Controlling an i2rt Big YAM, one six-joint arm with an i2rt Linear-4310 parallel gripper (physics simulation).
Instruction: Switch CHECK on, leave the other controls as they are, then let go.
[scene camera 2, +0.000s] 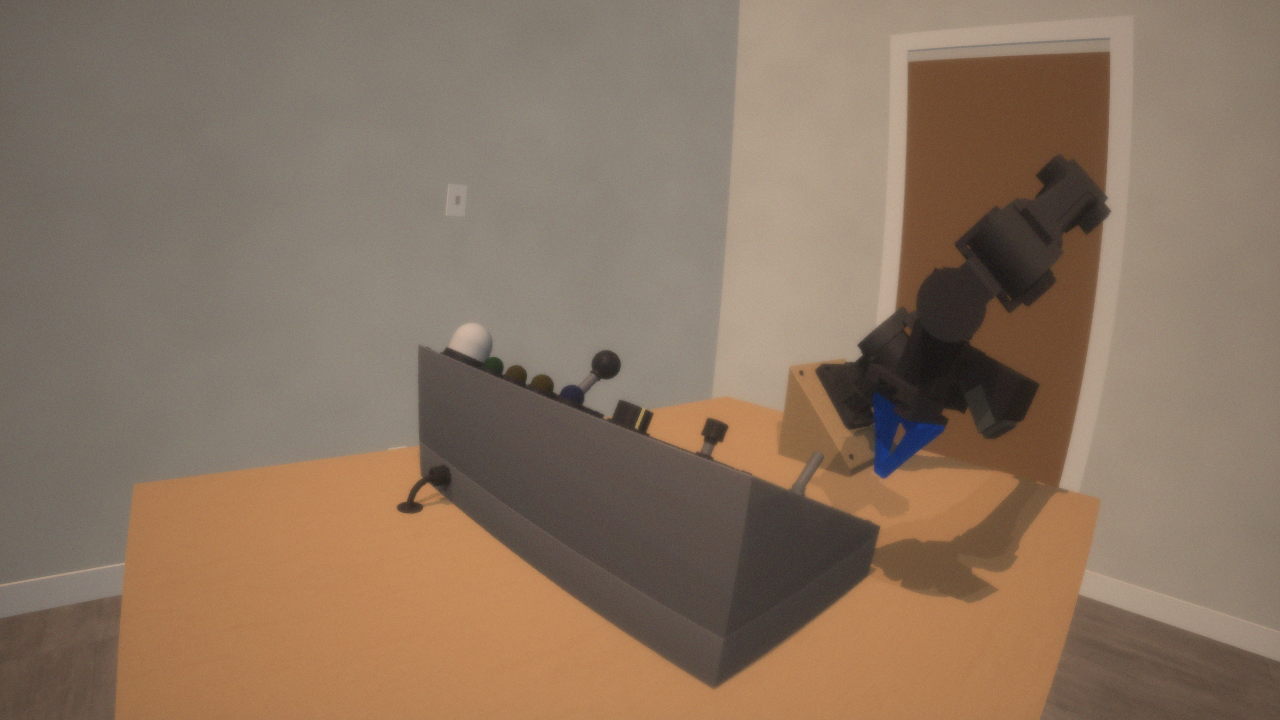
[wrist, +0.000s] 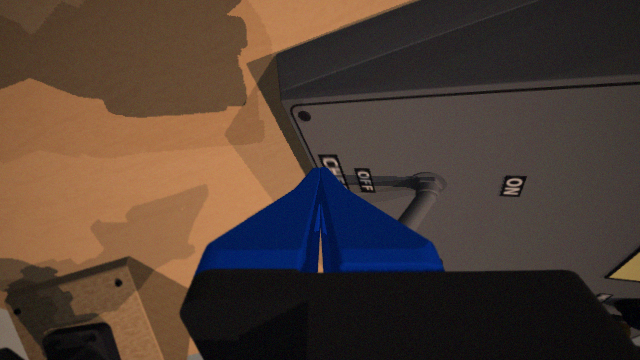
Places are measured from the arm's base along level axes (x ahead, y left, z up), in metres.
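Pixels of known places: gripper, fingertip midpoint: (scene camera 2: 879, 475) (wrist: 320, 179); arm's base at its link origin: (scene camera 2: 843, 398).
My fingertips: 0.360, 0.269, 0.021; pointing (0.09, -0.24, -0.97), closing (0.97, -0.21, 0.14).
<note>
For each thing: its top centre in the pictures, then the offset to it from my fingertips, as dx, dy, dz. "spot": a spot on its surface instead.
- CHECK lever at its top centre: (wrist: 423, 244) (scene camera 2: 811, 454) +0.044, -0.057, +0.014
- CHECK label at its top centre: (wrist: 338, 183) +0.007, -0.060, -0.046
- OFF label at a spot on its surface: (wrist: 364, 180) spot: +0.024, -0.058, -0.041
- ball-topped lever at its top centre: (scene camera 2: 607, 350) +0.024, -0.420, +0.050
- striped black knob at its top centre: (scene camera 2: 633, 399) +0.072, -0.296, +0.015
- black-capped control at its top centre: (scene camera 2: 711, 419) +0.064, -0.176, +0.022
- white dome at a spot on its surface: (scene camera 2: 470, 342) spot: +0.241, -0.392, +0.074
- yellow plate at a spot on its surface: (wrist: 629, 267) spot: +0.188, -0.135, +0.032
The CHECK lever (scene camera 2: 807, 472) (wrist: 419, 206) is a grey toggle on the sloped face of the grey console (scene camera 2: 572, 465) (wrist: 465, 135). In the wrist view it leans down and left from its base, towards the OFF side, and its outer end is hidden behind the blue fingers. The CHECK label (wrist: 330, 165) is partly covered by the fingertips; the OFF label (wrist: 364, 180) and the ON label (wrist: 513, 186) show on either side of the lever's base. My gripper (scene camera 2: 881, 474) (wrist: 320, 179) is shut and empty, beyond the lever on its OFF side. In the scene view its tips stand apart from the lever.
The console also carries a ball-topped lever (scene camera 2: 605, 364), a striped black knob (scene camera 2: 631, 416), a black-capped control (scene camera 2: 713, 429), a white dome (scene camera 2: 470, 342) and several small coloured domes. A wooden block (scene camera 2: 810, 411) (wrist: 107, 297) stands near the arm. A yellow plate (wrist: 629, 267) shows at the wrist view's right edge.
</note>
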